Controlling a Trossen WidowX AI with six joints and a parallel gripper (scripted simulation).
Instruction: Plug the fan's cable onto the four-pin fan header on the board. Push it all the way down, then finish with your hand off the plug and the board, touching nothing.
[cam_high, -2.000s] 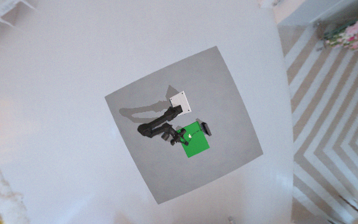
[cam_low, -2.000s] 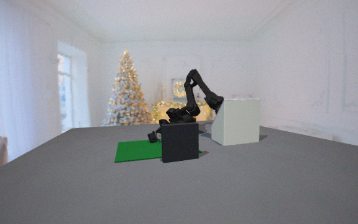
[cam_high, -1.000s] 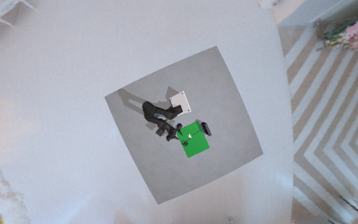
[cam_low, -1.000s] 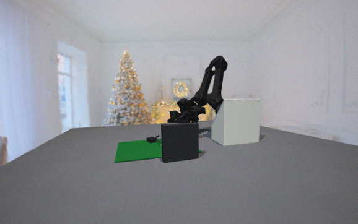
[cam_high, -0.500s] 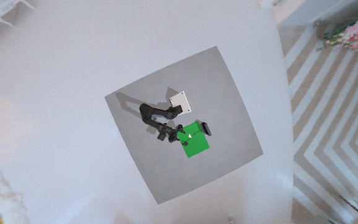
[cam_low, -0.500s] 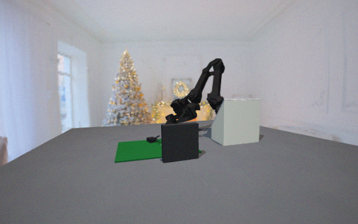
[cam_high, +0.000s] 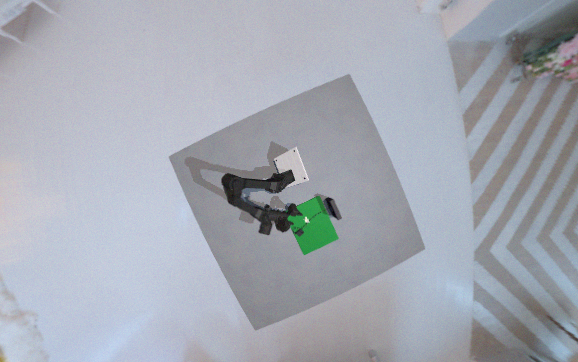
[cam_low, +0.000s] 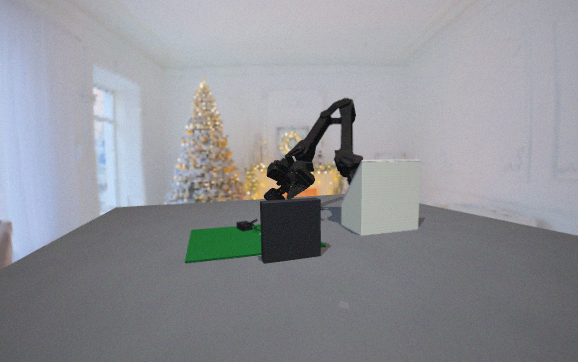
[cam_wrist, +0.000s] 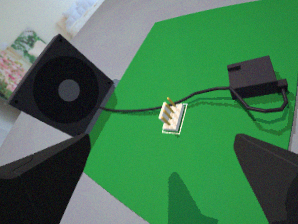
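The black fan plug lies 90 mm ahead of my gripper tip, 60 mm below it and 20 mm to the right of it. The rest, counted from my gripper tip: black fan (210 mm to the left, 10 mm below, 10 mm ahead); then board (80 mm below, 80 mm ahead, 70 mm to the left); then white four-pin fan header (70 mm below, 50 mm to the left, 40 mm ahead).
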